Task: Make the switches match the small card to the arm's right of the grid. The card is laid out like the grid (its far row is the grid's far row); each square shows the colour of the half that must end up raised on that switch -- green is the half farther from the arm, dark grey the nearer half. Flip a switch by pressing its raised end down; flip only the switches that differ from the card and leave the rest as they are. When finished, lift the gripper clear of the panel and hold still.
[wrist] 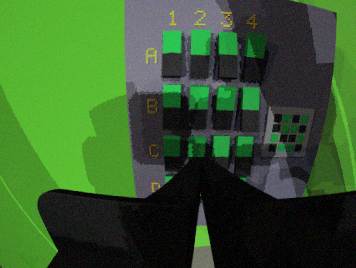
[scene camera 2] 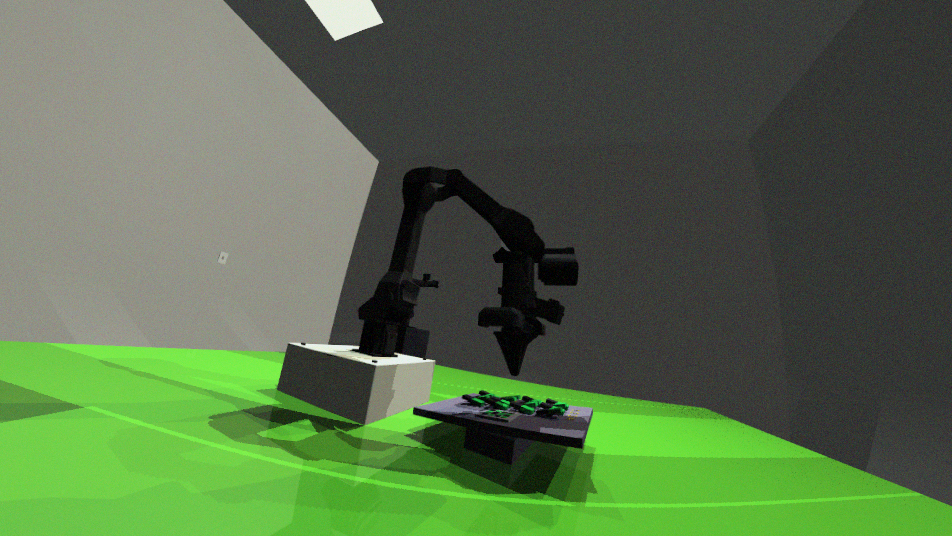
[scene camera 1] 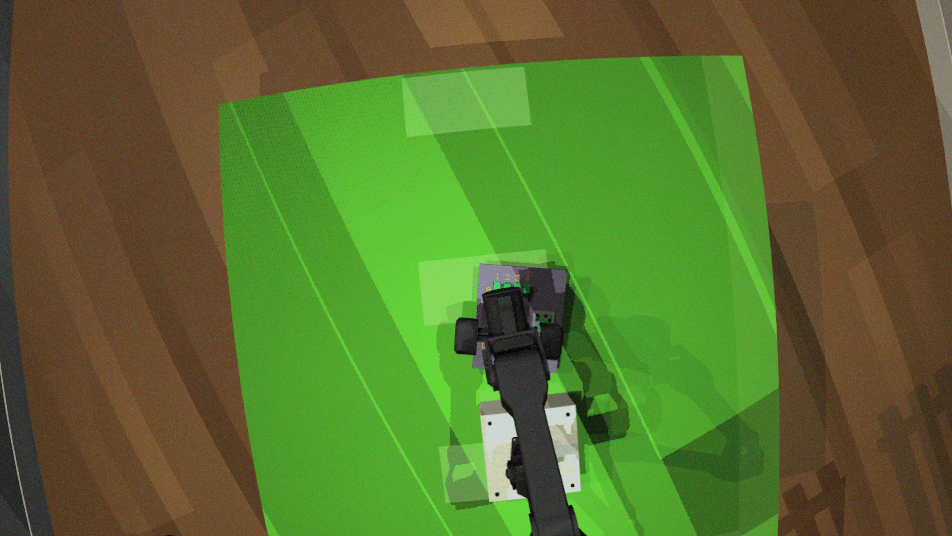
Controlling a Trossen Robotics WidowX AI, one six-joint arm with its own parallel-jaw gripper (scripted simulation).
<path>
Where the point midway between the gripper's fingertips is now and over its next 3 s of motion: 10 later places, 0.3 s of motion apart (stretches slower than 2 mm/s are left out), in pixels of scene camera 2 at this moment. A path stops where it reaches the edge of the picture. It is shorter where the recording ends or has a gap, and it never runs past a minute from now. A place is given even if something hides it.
My gripper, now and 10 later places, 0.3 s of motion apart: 514,375; 513,384; 514,390; 512,395; 512,395; 511,396; 512,397; 512,398; 512,398; 512,399; 511,369
</path>
